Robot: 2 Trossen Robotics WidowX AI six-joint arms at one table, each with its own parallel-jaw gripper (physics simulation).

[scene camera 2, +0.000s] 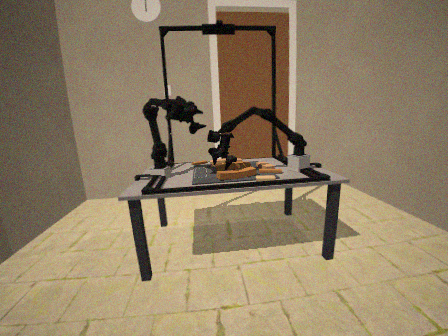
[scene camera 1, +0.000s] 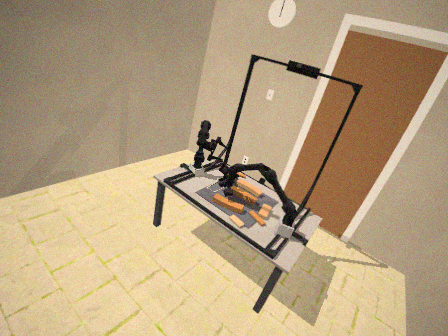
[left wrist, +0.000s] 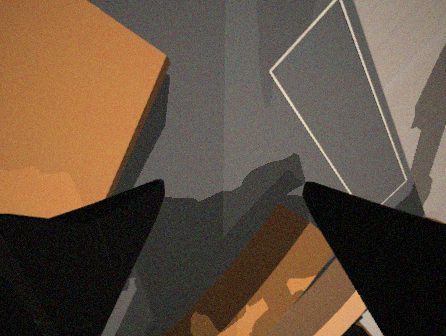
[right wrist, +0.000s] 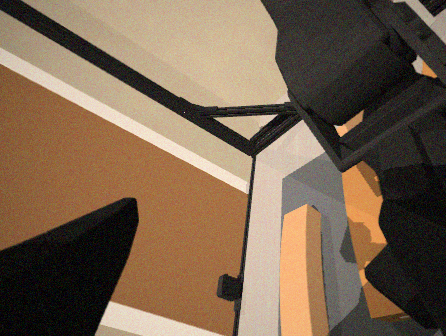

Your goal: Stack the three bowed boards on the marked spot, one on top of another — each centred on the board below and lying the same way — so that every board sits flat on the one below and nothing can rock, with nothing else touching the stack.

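Places are measured from the left arm's base along level axes (x ahead, y left, z up), in metres.
Where they show: left gripper, fingertip midpoint: [scene camera 2: 219, 167] [scene camera 1: 224, 191] [left wrist: 234, 187]; right gripper, fingertip midpoint: [scene camera 2: 204, 119] [scene camera 1: 224, 153] [right wrist: 257, 210]; left arm's base, link origin: [scene camera 2: 298, 154] [scene camera 1: 287, 222]; right arm's base, link origin: [scene camera 2: 160, 167] [scene camera 1: 197, 166].
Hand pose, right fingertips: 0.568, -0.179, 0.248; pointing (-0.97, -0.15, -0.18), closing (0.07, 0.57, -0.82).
Each offset is from my right fingertips to the top centre of the thing, as dx, dy, dz. "*": to the spot under its first point.
An orange bowed board @(-0.141, +0.112, -0.296) [scene camera 1: 228, 203] [scene camera 2: 236, 174] [left wrist: 75, 100] lies nearest the front of the dark mat. A second orange board @(-0.214, -0.068, -0.293) [scene camera 1: 245, 194] [left wrist: 250, 260] [right wrist: 357, 215] lies behind it. A lighter board @(-0.239, -0.218, -0.296) [scene camera 1: 248, 188] [right wrist: 300, 270] lies farther back. The marked spot's pale outline @(* -0.016, -0.064, -0.341) [left wrist: 310, 131] is on the mat at the upper right in the left wrist view, with no board in it. My left gripper [scene camera 1: 226, 188] [scene camera 2: 223, 165] [left wrist: 234, 187] is open and empty, low over the mat between the front and second boards. My right gripper [scene camera 1: 223, 150] [scene camera 2: 204, 119] is open and empty, high above the table.
A light block @(-0.245, +0.248, -0.324) [scene camera 1: 236, 221] [scene camera 2: 265, 178], a narrow orange block @(-0.372, +0.132, -0.326) [scene camera 1: 257, 218] [scene camera 2: 270, 171] and another light block @(-0.413, +0.024, -0.315) [scene camera 1: 265, 210] lie right of the boards. A thin orange piece @(-0.101, -0.423, -0.331) [scene camera 2: 200, 163] lies at the back. A black frame [scene camera 2: 163, 75] rises behind the table.
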